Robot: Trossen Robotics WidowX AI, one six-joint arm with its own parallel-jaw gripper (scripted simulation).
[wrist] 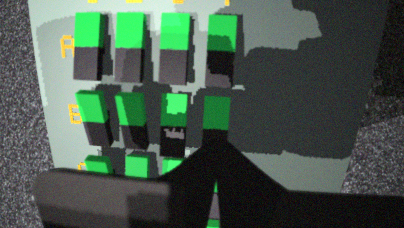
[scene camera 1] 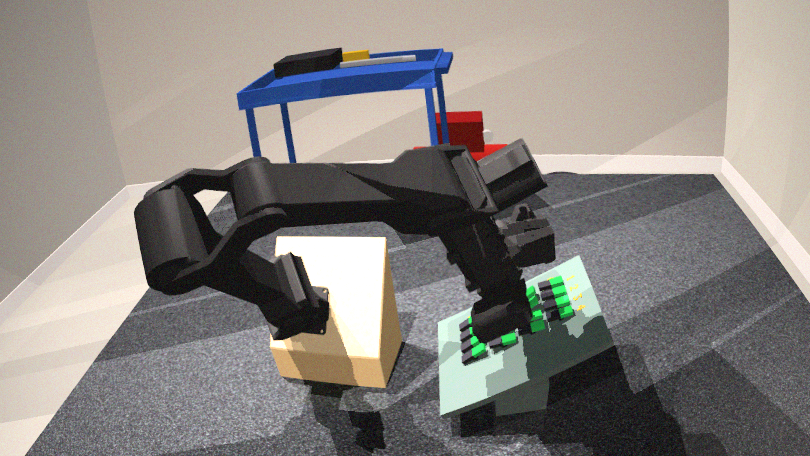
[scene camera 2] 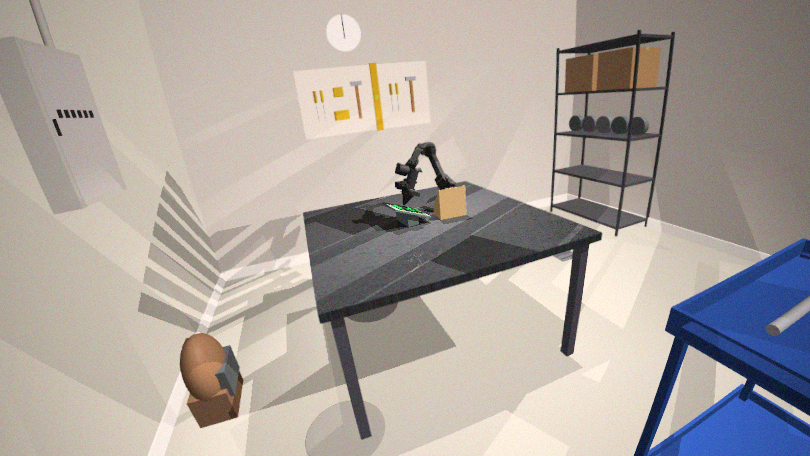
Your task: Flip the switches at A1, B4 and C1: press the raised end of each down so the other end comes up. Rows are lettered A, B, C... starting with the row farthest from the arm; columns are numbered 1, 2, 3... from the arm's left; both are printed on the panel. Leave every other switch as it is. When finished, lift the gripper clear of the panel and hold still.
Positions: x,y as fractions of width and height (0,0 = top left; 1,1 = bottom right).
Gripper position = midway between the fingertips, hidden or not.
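Note:
There's a B4 switch (wrist: 0.54,0.48) that I can see, and an A1 switch (wrist: 0.22,0.13) as well. As for my gripper (wrist: 0.54,0.65), it's holding nothing and it's shut.

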